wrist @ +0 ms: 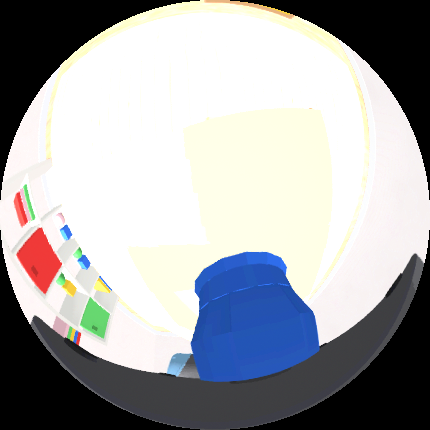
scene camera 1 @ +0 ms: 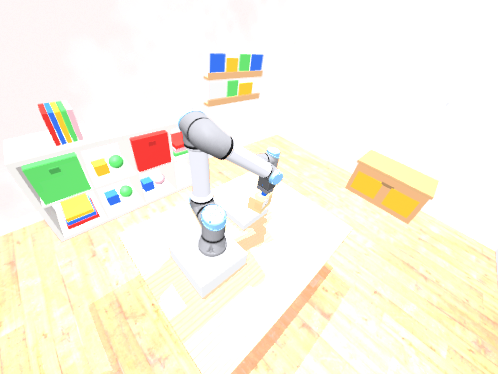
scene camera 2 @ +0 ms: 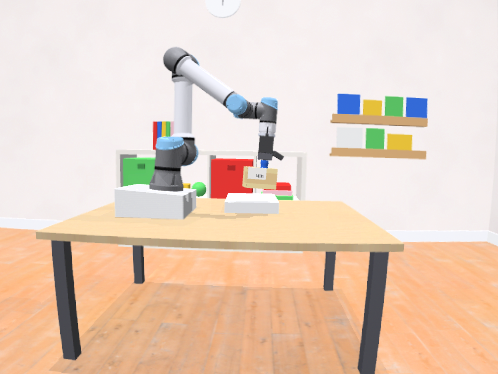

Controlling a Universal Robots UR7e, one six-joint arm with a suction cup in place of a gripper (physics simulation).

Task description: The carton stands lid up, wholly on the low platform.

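Frame: origin at the arm's base, x back, y right, z up, level; millimetres.
Where they show: hand, its tool point: (wrist: 235,264) (scene camera 1: 263,195) (scene camera 2: 263,170); arm's base, origin of its link: (scene camera 1: 212,245) (scene camera 2: 166,189).
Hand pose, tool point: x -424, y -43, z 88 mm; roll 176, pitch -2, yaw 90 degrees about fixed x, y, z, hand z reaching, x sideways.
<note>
Things, the pixels of their top centre, and the offset from my tool point. Level surfaces: height alone.
- tan carton, centre of its top: (wrist: 229,318) (scene camera 2: 259,166) (scene camera 1: 261,194) dx +18, dy -5, dz +19 mm
- low white platform, centre of its top: (scene camera 2: 251,197) (scene camera 1: 239,202) dx +55, dy -142, dz -139 mm
- wooden table, height of its surface: dz -187 mm
The tan carton (scene camera 1: 258,202) (scene camera 2: 265,179) hangs lid up from the suction cup, roughly level, with its white label showing in scene camera 2. My gripper (scene camera 1: 264,193) (scene camera 2: 264,165) (wrist: 241,260), a blue suction cup, is on the carton's lid. In the wrist view the pale lid is washed out by light. The low white platform (scene camera 1: 238,215) (scene camera 2: 251,206) stands below the carton. A gap shows between the carton's underside and the platform's top in scene camera 2. The carton is toward the platform's right side there.
The arm's base stands on a larger white block (scene camera 1: 207,275) (scene camera 2: 149,203) to the left of the platform on the wooden table (scene camera 2: 295,231). A white shelf unit (scene camera 2: 210,152) with coloured boxes is behind. A wooden cabinet (scene camera 1: 400,172) stands to the right in scene camera 1.
</note>
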